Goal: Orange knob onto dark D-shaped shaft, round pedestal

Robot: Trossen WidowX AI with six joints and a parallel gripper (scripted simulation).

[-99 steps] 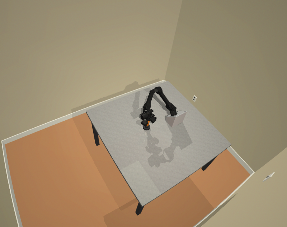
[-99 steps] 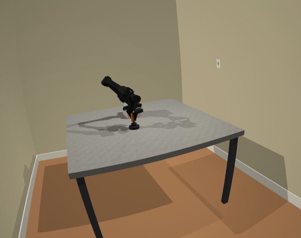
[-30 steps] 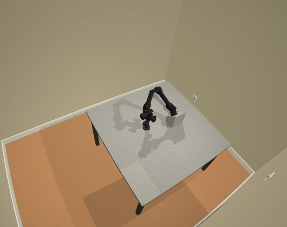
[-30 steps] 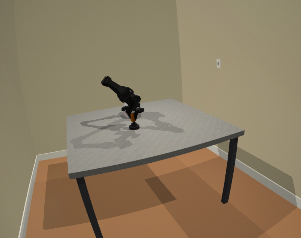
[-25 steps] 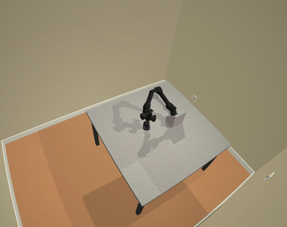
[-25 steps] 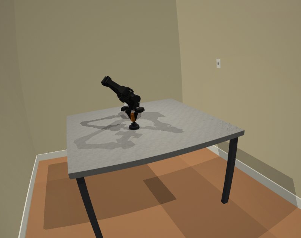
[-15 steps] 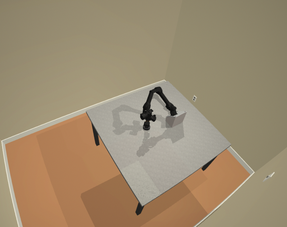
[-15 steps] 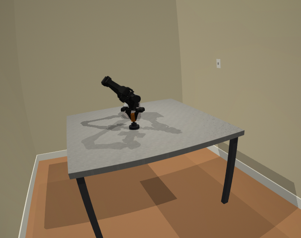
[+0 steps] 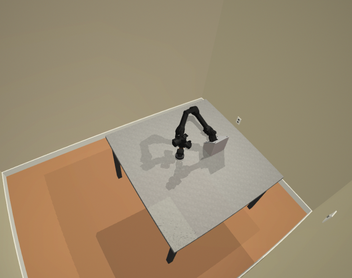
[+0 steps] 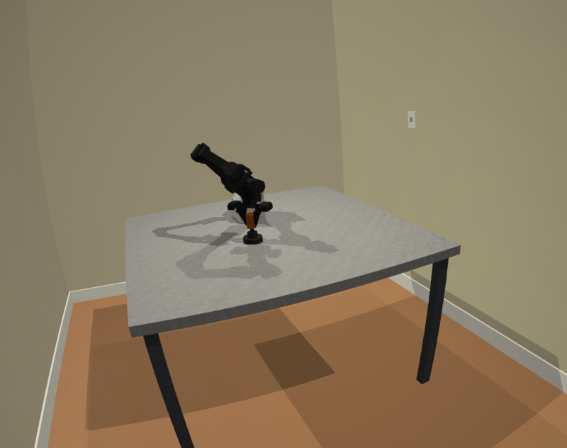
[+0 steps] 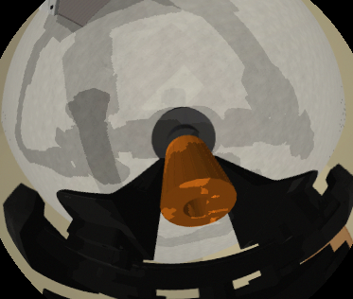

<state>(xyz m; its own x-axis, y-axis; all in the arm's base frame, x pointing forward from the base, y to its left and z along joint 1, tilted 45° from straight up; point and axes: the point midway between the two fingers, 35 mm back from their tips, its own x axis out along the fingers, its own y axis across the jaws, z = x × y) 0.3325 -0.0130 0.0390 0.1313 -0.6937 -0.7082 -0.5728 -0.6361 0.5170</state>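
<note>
My gripper tip is 20 mm below the orange knob. The rest, counted from my gripper tip: dark round pedestal: 40 mm below.
</note>
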